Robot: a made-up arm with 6 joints. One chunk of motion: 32 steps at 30 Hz.
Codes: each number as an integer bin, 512 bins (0 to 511) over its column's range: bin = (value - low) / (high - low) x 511, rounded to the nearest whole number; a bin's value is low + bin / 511 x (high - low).
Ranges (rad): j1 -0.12..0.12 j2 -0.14..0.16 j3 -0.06..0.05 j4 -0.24..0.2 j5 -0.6..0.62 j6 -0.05..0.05
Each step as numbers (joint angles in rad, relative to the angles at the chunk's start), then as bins.
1 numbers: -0.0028 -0.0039 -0.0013 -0.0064 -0.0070 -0.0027
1 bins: 250 232 273 271 248 242
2 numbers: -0.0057 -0.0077 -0.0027 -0.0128 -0.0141 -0.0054
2 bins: 243 225 266 264 245 228
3 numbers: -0.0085 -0.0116 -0.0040 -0.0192 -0.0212 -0.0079
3 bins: 237 219 260 256 242 215
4 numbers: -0.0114 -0.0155 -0.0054 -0.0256 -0.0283 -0.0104
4 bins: 231 212 254 249 239 202
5 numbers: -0.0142 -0.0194 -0.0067 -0.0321 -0.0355 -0.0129
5 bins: 225 205 248 241 236 190
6 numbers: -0.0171 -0.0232 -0.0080 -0.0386 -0.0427 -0.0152
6 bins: 219 199 242 234 233 178
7 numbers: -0.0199 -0.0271 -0.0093 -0.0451 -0.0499 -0.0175
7 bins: 213 192 236 226 230 166
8 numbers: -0.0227 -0.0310 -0.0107 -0.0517 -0.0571 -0.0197
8 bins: 207 186 229 219 227 155
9 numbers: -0.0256 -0.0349 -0.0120 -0.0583 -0.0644 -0.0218
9 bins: 201 179 223 211 224 144
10 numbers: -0.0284 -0.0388 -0.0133 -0.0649 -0.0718 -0.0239
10 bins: 195 172 217 203 221 133
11 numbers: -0.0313 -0.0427 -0.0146 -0.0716 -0.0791 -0.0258
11 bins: 189 166 211 196 218 124
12 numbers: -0.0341 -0.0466 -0.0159 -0.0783 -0.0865 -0.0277
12 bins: 183 159 205 188 215 114
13 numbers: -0.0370 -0.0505 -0.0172 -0.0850 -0.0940 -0.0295
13 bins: 177 152 199 180 212 105
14 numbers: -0.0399 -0.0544 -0.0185 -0.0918 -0.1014 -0.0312
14 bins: 171 146 193 172 209 96
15 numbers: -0.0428 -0.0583 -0.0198 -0.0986 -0.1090 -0.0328
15 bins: 164 139 187 164 206 88
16 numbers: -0.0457 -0.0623 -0.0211 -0.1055 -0.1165 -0.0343
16 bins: 158 132 181 156 203 80
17 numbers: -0.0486 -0.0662 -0.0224 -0.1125 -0.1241 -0.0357
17 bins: 152 126 175 148 199 73
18 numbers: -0.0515 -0.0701 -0.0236 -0.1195 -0.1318 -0.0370
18 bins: 146 119 169 140 196 66
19 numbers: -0.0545 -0.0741 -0.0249 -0.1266 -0.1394 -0.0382
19 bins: 139 112 163 132 193 60
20 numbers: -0.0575 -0.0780 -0.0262 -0.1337 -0.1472 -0.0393
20 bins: 133 106 157 123 190 55
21 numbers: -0.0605 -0.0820 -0.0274 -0.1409 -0.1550 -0.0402
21 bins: 127 99 151 115 186 50
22 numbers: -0.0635 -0.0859 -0.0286 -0.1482 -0.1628 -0.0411
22 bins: 120 92 146 107 183 45
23 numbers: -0.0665 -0.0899 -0.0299 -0.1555 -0.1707 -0.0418
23 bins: 114 85 140 98 180 42
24 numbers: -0.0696 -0.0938 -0.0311 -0.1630 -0.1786 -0.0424
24 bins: 107 79 134 89 177 39
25 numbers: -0.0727 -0.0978 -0.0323 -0.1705 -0.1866 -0.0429
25 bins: 101 72 129 81 173 36
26 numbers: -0.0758 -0.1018 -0.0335 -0.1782 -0.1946 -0.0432
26 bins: 94 65 123 72 170 35
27 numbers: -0.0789 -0.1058 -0.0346 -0.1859 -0.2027 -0.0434
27 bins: 88 58 118 63 166 34
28 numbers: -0.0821 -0.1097 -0.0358 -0.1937 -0.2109 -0.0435
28 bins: 81 52 112 54 163 33
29 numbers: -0.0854 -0.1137 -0.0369 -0.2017 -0.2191 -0.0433
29 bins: 74 45 107 44 160 34
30 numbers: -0.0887 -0.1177 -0.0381 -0.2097 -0.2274 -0.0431
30 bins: 67 38 102 35 156 35
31 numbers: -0.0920 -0.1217 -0.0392 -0.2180 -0.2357 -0.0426
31 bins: 60 31 97 26 153 38
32 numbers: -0.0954 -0.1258 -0.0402 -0.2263 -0.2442 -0.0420
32 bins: 52 24 92 16 149 41
